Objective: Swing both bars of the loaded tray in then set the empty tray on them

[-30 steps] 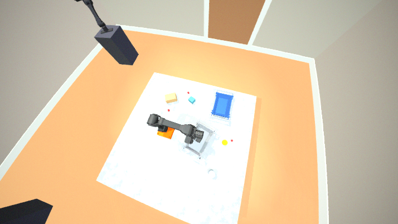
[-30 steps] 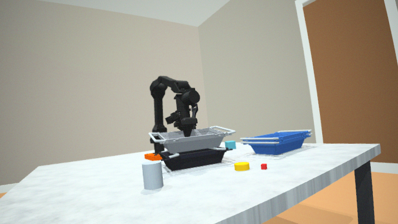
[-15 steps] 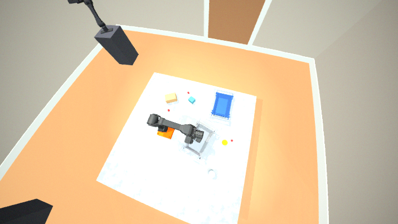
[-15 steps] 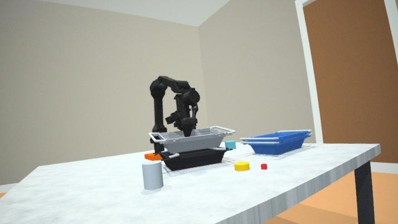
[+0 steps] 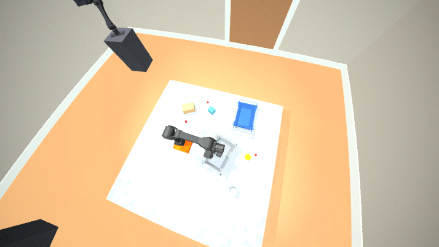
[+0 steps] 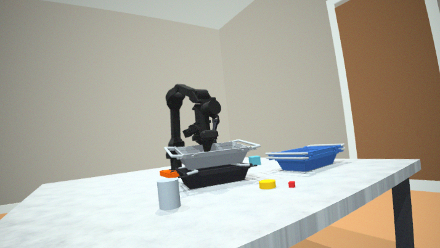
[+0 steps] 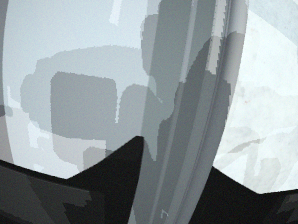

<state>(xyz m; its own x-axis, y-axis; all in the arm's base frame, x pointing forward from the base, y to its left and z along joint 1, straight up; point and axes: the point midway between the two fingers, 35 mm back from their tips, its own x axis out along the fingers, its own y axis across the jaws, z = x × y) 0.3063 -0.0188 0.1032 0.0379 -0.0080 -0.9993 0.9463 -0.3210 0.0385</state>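
The grey tray is 7 cm ahead of my gripper tip, 2 cm to the right of it and 2 cm above it. The rest, counted from my gripper tip: cyan cube (10 cm behind, 39 cm to the left, 7 cm below); grey cylinder (22 cm ahead, 28 cm to the right, 6 cm below); yellow disc (30 cm ahead, 8 cm below).
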